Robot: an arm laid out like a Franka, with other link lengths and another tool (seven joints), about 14 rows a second.
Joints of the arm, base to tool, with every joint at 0 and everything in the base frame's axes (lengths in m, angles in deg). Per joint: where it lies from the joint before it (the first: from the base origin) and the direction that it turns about. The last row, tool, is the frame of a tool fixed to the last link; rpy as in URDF.
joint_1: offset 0 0 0.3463 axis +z
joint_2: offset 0 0 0 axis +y
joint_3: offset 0 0 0.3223 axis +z
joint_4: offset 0.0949 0 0 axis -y
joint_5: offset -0.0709 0 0.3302 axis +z
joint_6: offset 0 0 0 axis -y
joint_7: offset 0.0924 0 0 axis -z
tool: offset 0.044 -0.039 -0.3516 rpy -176.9 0 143.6
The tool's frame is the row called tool.
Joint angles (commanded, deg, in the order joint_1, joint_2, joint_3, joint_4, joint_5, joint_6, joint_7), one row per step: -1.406 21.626 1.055 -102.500 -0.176 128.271 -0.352; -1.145 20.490 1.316 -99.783 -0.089 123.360 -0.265; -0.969 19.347 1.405 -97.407 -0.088 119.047 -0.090; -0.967 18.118 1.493 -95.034 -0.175 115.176 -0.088; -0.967 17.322 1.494 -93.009 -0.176 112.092 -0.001; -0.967 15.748 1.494 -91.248 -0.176 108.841 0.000; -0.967 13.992 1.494 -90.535 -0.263 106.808 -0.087; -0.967 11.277 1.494 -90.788 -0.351 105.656 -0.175; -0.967 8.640 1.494 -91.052 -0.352 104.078 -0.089; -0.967 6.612 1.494 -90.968 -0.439 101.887 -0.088; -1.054 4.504 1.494 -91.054 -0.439 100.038 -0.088
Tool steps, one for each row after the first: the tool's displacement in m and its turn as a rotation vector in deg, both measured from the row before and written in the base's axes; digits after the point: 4 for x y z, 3 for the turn. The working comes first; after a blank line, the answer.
Tool pose at each row, in the base's axes (x y z in m, rotation vector in deg; the steps are taken from these numbers as rounded here): 0.6816 -0.0430 0.1435 55.412 168.188 -2.226; 0.6780 -0.0366 0.1658 55.152 169.368 -2.519; 0.6738 -0.0338 0.1876 55.223 170.135 -2.900; 0.6710 -0.0333 0.2118 55.100 170.408 -3.158; 0.6683 -0.0336 0.2301 55.294 170.600 -3.325; 0.6633 -0.0338 0.2549 55.267 170.511 -3.345; 0.6581 -0.0343 0.2760 54.973 170.126 -3.317; 0.6525 -0.0348 0.3018 54.454 168.940 -2.888; 0.6430 -0.0350 0.3250 54.370 168.160 -2.587; 0.6309 -0.0356 0.3421 54.365 168.190 -2.832; 0.6193 -0.0367 0.3591 54.455 167.972 -2.832

-0.0036 0.0064 0.0223 0.148 1.056 0.378; -0.0042 0.0028 0.0218 0.008 0.795 0.094; -0.0028 0.0005 0.0242 -0.086 0.268 0.124; -0.0027 -0.0003 0.0183 -0.023 0.264 -0.085; -0.0050 -0.0002 0.0248 -0.042 -0.084 0.001; -0.0052 -0.0005 0.0211 -0.129 -0.437 0.112; -0.0056 -0.0005 0.0258 -0.150 -1.311 0.110; -0.0095 -0.0002 0.0232 -0.057 -0.795 -0.087; -0.0121 -0.0006 0.0171 -0.141 0.078 0.004; -0.0116 -0.0011 0.0170 -0.055 -0.173 -0.096
